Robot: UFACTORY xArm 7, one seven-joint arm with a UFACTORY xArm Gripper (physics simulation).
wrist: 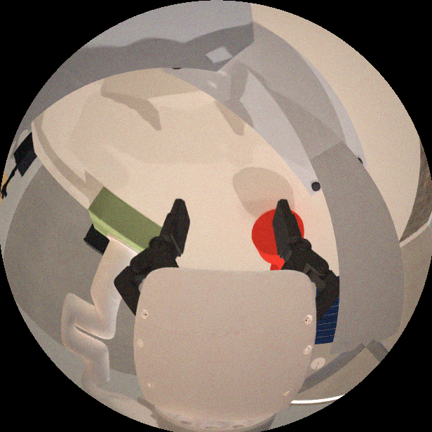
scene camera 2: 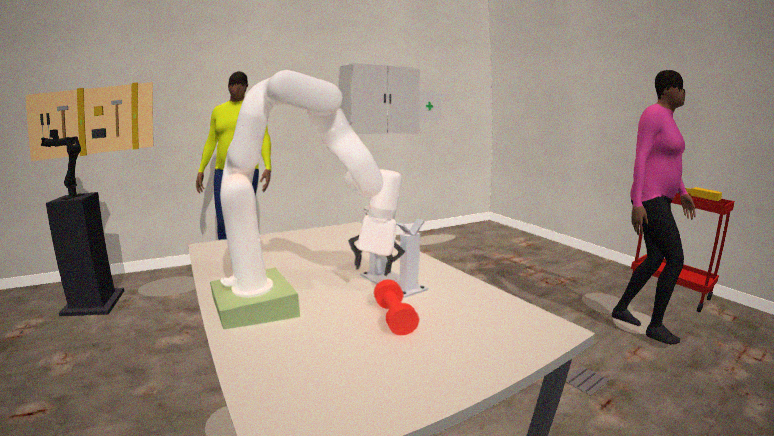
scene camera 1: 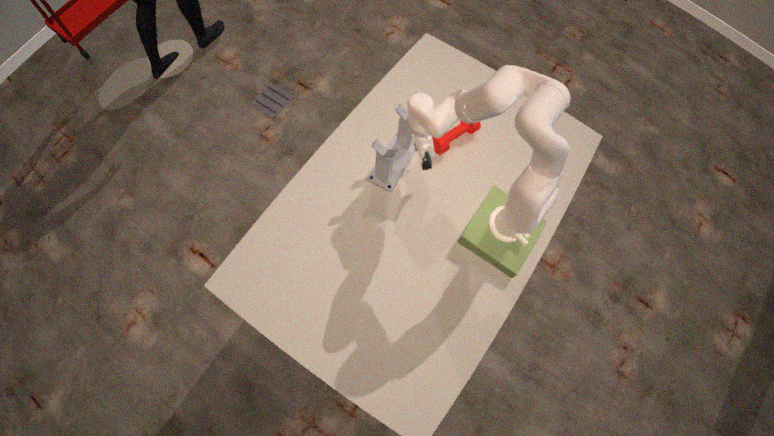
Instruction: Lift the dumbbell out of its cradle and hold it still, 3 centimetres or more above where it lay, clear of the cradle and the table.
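Places are measured from the arm's base along level axes (x back, y right, z up), in centimetres.
Pixels of known places: gripper, fingertip midpoint: [scene camera 2: 371,271] [scene camera 1: 423,158]; arm's base at its link origin: [scene camera 2: 252,288] [scene camera 1: 506,224].
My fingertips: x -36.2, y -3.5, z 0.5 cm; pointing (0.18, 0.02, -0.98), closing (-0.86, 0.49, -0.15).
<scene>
For each thing: its middle in the pictures, then the offset to it from my fingertips. Level surfaces: height alone.
- red dumbbell at the middle of its body: [scene camera 2: 394,306] [scene camera 1: 455,132] dx -0.7, dy +18.3, dz -3.1 cm
- table at its surface level: dz -6.8 cm
- grey cradle at the middle of its body: [scene camera 2: 393,250] [scene camera 1: 395,146] dx -8.6, dy -5.4, dz +4.0 cm
The red dumbbell [scene camera 1: 456,136] [scene camera 2: 401,318] [wrist: 265,236] lies on its side on the table [scene camera 1: 292,243] [scene camera 2: 352,379], beside the cradle and apart from it. The grey cradle [scene camera 1: 385,165] [scene camera 2: 410,262] [wrist: 370,200] stands on the table, with two notched uprights on a base plate; no dumbbell rests in it. My gripper [scene camera 2: 373,269] [wrist: 231,209] is open and empty, pointing down above the table close beside the cradle. In the wrist view one black finger overlaps the dumbbell's near end from above; most of the handle is hidden behind the gripper body.
The arm stands on a green block [scene camera 1: 476,230] [scene camera 2: 257,304] [wrist: 125,217] at the table's edge. A person in a magenta top [scene camera 2: 660,146] walks on the floor beside a red trolley [scene camera 2: 704,203]. A person in a yellow top [scene camera 2: 223,127] stands behind the table.
</scene>
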